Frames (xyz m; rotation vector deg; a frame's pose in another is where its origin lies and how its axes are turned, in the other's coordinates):
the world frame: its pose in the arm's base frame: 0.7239 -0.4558 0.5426 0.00 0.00 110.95
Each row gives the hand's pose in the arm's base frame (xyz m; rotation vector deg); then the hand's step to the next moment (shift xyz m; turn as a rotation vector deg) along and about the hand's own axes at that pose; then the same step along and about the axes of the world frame.
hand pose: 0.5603 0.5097 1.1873 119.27 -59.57 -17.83
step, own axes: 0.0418 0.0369 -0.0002 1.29 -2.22 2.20
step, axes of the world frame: -0.0443 0.0110 0.0320 -1.59 -0.42 -2.95
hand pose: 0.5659 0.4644 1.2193 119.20 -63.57 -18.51
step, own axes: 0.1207 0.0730 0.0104 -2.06 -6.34 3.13
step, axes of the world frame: -0.1261 0.0250 0.0590 1.80 -1.75 -6.92
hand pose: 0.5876 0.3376 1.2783 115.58 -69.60 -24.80
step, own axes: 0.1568 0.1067 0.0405 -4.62 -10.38 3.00
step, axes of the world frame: -0.1662 0.0772 0.0633 4.53 -4.19 -10.00
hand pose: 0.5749 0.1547 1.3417 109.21 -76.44 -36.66
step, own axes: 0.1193 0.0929 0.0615 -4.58 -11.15 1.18
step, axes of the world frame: -0.1176 0.1078 0.0346 4.47 -6.10 -9.47
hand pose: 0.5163 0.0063 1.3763 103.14 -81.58 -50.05
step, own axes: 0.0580 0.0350 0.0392 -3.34 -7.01 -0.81
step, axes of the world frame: -0.0479 0.0619 0.0020 2.94 -5.17 -5.06
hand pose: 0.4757 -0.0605 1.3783 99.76 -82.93 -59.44
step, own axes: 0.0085 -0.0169 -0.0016 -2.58 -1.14 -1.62
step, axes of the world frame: -0.0085 -0.0076 -0.0152 1.92 -2.61 0.25
